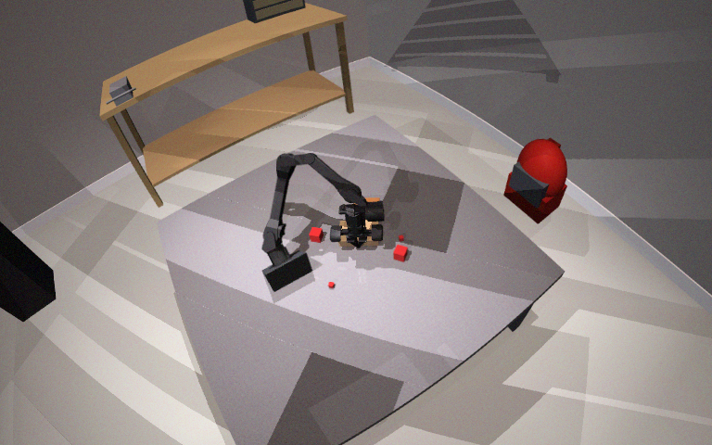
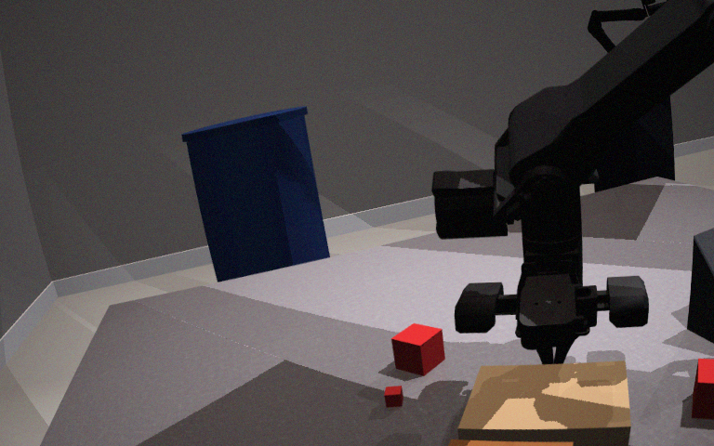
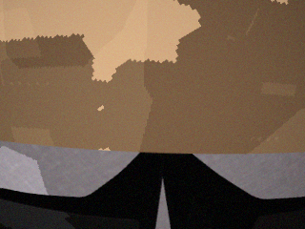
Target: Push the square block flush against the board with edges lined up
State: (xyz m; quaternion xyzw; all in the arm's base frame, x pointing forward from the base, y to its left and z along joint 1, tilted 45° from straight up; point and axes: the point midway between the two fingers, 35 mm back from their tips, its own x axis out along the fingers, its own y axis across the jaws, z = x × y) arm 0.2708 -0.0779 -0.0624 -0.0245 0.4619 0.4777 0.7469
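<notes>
Now: gripper tip 50 mm to the right of the tan board, 40 mm short of it and 10 mm below it. From my gripper tip the other things lie so: orange square block (140 mm ahead, 120 mm to the left, 10 mm above).
</notes>
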